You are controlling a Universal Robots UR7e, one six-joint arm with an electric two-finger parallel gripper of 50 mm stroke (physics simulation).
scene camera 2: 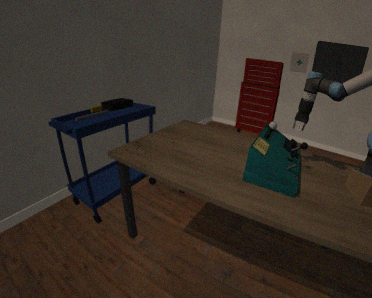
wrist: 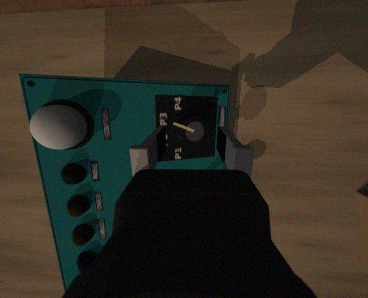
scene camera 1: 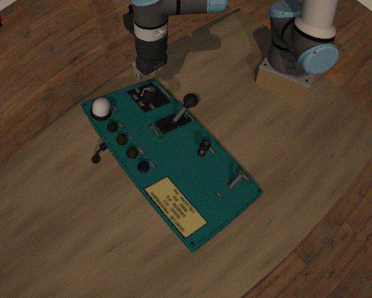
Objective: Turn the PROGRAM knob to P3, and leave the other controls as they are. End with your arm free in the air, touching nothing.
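Seen in the pictures: gripper, fingertip midpoint: [scene camera 2: 297, 129] [wrist: 191, 137] [scene camera 1: 146, 73]; arm's base at its link origin: [scene camera 1: 289, 60].
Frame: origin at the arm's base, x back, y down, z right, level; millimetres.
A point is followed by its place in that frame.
The PROGRAM knob [scene camera 1: 148, 92] {x -457, y -6, z 149 mm} [wrist: 194, 131] {x -444, y 0, z 160 mm} is a round dark knob on a black plate [wrist: 205, 107] {x -431, y 41, z 194 mm} at one corner of the teal panel [scene camera 1: 170, 155] {x -515, y -1, z -50 mm} [scene camera 2: 272, 172] {x -490, y 32, z -275 mm} [wrist: 135, 95] {x -530, y -1, z 203 mm}. In the wrist view its yellow pointer aims toward the P3 label [wrist: 163, 119] {x -492, y 13, z 172 mm}. The P4 label [wrist: 178, 103] {x -472, y 22, z 197 mm} and the P1 label [wrist: 178, 153] {x -467, y 22, z 119 mm} also show; the P2 label is mostly hidden behind a finger. My gripper [scene camera 1: 138, 72] {x -444, y -75, z 164 mm} [scene camera 2: 299, 127] {x -444, y -75, z 164 mm} [wrist: 191, 137] {x -444, y -75, z 164 mm} is open and empty. It hangs in the air above the panel, apart from the knob.
The panel also carries a white dome [scene camera 1: 101, 107] {x -600, y -78, z 142 mm} [wrist: 59, 126] {x -580, y -78, z 164 mm}, several dark round buttons in a row, a ball-topped lever [scene camera 1: 190, 100] {x -390, y -40, z 34 mm}, a small black control [scene camera 1: 204, 146] {x -434, y -13, z -85 mm}, a metal lever [scene camera 1: 237, 179] {x -416, y 3, z -202 mm} and a yellow card [scene camera 1: 175, 207] {x -586, y -38, z -177 mm}. A blue cart [scene camera 2: 110, 120] stands beyond the table [scene camera 2: 200, 165] {x -845, y 122, z -292 mm}.
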